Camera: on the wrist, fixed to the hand. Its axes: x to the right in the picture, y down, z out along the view.
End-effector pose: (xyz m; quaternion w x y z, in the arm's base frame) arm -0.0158 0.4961 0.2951 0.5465 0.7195 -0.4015 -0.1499
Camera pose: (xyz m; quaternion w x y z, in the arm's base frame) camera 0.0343 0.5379 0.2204 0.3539 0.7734 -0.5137 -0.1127
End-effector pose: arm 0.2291 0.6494 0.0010 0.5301 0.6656 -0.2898 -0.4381
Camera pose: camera 0.2449 0.7031 -0.0808 0.3749 0.6935 -0.4582 -0.4107
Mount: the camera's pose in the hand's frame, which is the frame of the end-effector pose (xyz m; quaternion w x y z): -0.0160 -0.0918 -0.0339 0.9730 0.1998 -0.1038 0.0505
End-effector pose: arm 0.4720 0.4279 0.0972 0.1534 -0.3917 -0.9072 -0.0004
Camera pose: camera 0.4265 0.3488 0.1360 0.1334 -0.3963 -0.8790 0.2293
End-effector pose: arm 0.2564 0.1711 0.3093 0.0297 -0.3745 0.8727 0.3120
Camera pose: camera 0.3357 0.1139 0.2932 0.1785 -0.2820 0.9273 0.1696
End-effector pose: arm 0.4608 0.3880 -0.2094 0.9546 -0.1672 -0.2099 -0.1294
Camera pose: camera 0.4297 0.2946 -0.2212 0.9470 0.0040 -0.3207 -0.0184
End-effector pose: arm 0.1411 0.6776 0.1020 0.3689 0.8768 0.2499 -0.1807
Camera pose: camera 0.0802 0.7531 0.0814 0.2188 0.9207 0.1245 -0.2981
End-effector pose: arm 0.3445 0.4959 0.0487 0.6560 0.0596 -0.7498 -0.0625
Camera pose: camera 0.3809 0.4077 0.0218 0.5517 0.1447 -0.8132 0.1159
